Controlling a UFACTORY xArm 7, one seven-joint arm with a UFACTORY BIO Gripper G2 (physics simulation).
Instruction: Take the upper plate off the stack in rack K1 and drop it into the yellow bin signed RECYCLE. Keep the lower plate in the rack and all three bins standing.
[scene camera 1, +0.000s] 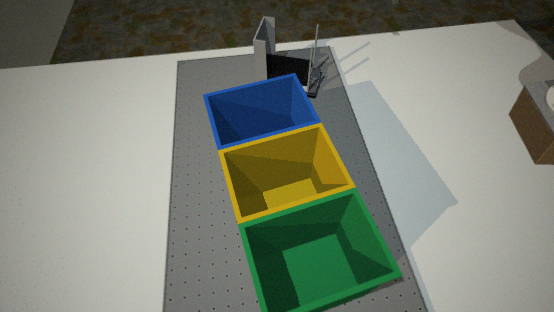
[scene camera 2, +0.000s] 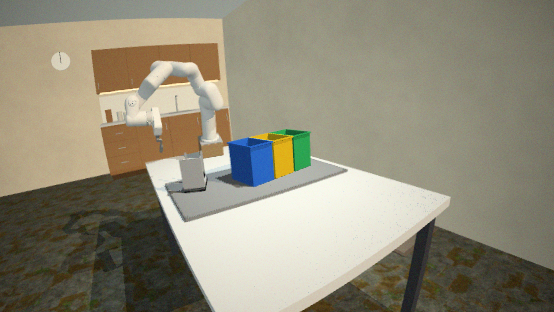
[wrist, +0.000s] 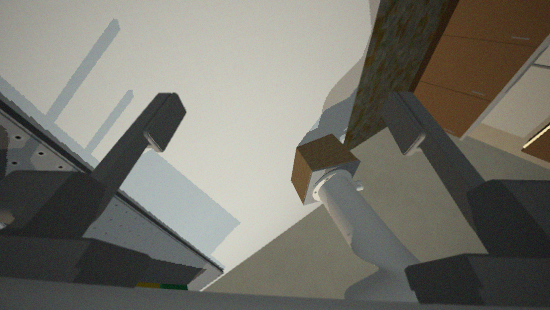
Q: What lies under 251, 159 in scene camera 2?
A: A blue bin.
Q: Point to a green bin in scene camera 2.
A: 301, 139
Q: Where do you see a yellow bin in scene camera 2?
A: At 282, 150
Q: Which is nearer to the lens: the black gridded plate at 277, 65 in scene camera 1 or the blue bin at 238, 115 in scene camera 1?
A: The blue bin.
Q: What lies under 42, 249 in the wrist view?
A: My gripper.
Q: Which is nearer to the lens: the black gridded plate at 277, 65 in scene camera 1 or the yellow bin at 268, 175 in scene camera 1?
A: The yellow bin.
